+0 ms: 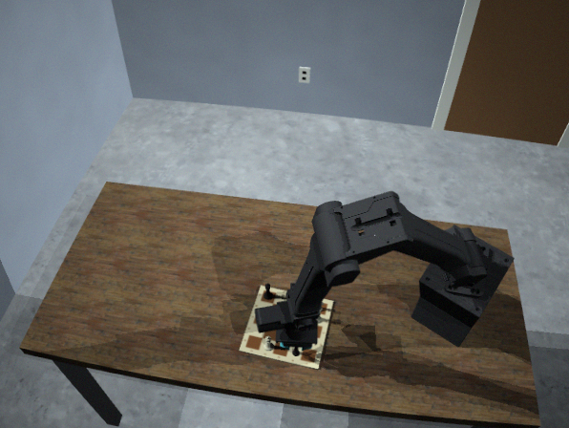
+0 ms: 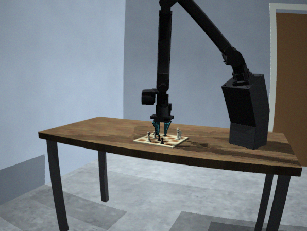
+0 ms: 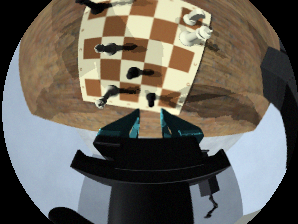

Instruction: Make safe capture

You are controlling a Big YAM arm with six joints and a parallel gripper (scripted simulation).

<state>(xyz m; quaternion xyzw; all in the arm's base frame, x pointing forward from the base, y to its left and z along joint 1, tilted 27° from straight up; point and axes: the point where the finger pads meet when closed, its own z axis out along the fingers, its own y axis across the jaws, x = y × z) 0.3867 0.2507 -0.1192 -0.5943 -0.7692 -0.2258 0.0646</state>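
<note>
My gripper is now 8 cm to the left of the chessboard, 5 cm short of it and 5 cm above it. Round my hand: tall black piece (15 cm to the right, 13 cm ahead, 2 cm below); tall white piece (12 cm to the right, 2 cm below, 2 cm behind).
</note>
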